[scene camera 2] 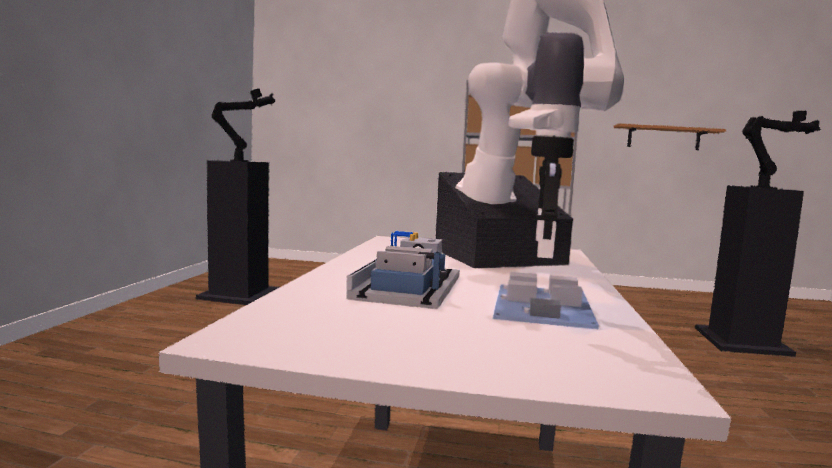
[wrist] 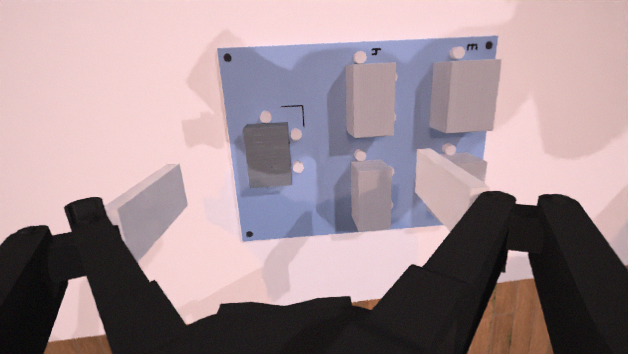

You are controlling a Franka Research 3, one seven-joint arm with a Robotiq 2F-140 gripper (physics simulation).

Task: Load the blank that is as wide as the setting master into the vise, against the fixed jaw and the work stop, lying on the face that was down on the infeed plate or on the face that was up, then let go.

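Note:
The infeed plate is blue and lies on the table. On it stand a dark grey block, which looks like the setting master, and several light grey blanks. In the wrist view one blank is at the upper middle, a wider blank at the upper right, a narrow blank at the lower middle, and another blank is partly hidden behind the right finger. My gripper is open and empty above the plate. The vise, blue and grey, stands left of the plate.
White pegs stand beside the blocks on the plate. A blue bracket with a yellow part shows behind the vise jaws. The robot's black base stands at the table's far end. Two black pedestals flank the table.

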